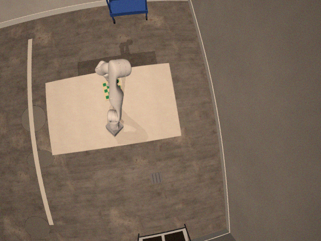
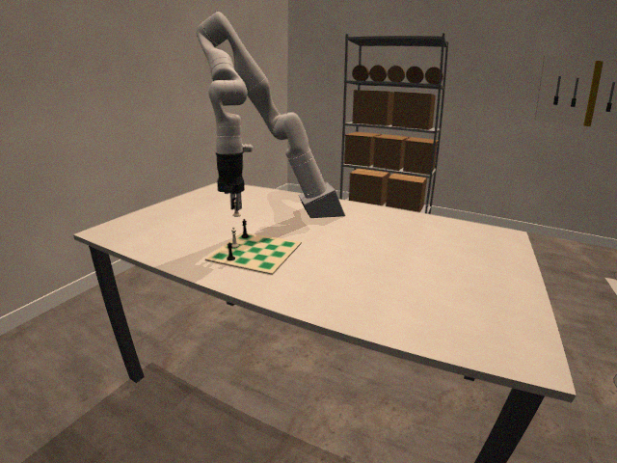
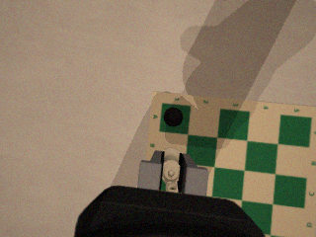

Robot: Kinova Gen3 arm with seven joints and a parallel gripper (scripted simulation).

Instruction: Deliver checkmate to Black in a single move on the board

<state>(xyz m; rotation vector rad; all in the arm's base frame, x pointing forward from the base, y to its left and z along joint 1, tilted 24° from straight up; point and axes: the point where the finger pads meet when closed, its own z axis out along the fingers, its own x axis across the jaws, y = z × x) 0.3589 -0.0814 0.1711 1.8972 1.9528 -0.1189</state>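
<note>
The tall white piece lies 100 mm below my hand, 30 mm ahead of it and 10 mm to the left of it. From my hand the other things lie so: tall black piece (100 mm below, 40 mm behind); chessboard (130 mm below, 80 mm to the left, 40 mm ahead); short black piece (110 mm ahead, 100 mm below, 40 mm to the left).
</note>
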